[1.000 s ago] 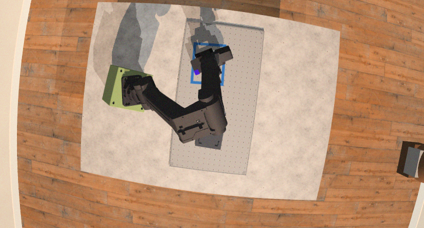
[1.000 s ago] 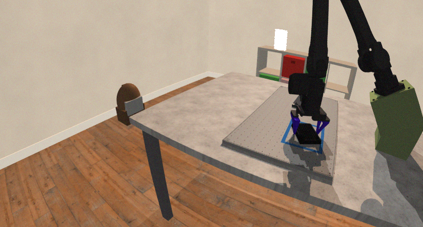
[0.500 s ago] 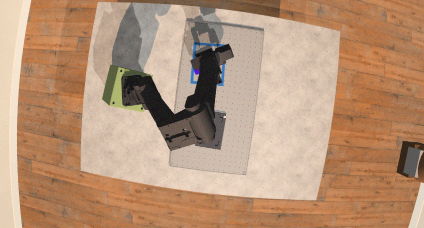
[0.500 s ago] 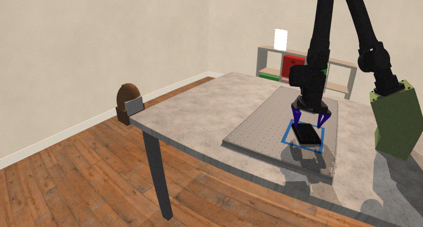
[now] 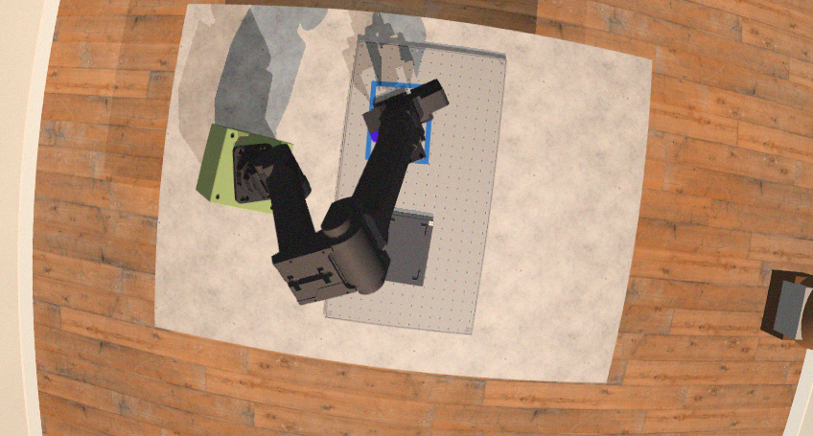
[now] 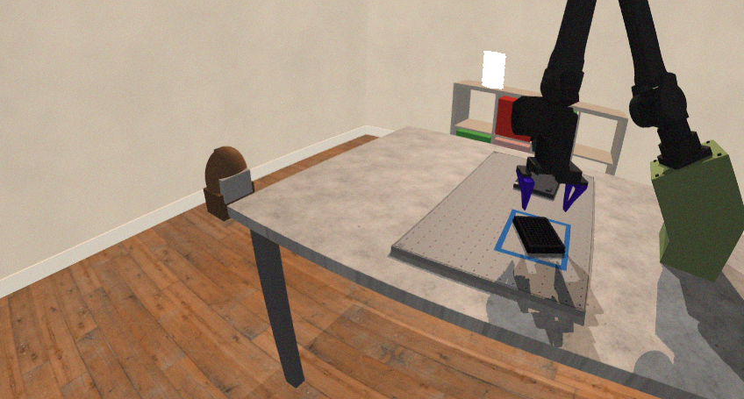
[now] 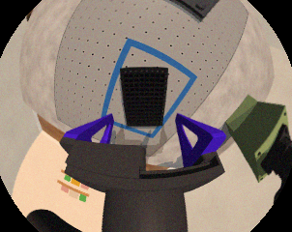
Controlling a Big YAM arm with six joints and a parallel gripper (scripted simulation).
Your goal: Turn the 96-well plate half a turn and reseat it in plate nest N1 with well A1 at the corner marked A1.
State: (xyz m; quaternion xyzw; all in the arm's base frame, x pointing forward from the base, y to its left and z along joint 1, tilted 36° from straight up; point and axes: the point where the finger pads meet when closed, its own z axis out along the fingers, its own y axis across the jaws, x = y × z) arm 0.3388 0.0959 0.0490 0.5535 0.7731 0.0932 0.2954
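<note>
The black 96-well plate lies 7 cm below my hand. From my hand the other things lie so: grey plate nest N1 (2 cm behind, 31 cm to the right, 7 cm below).
</note>
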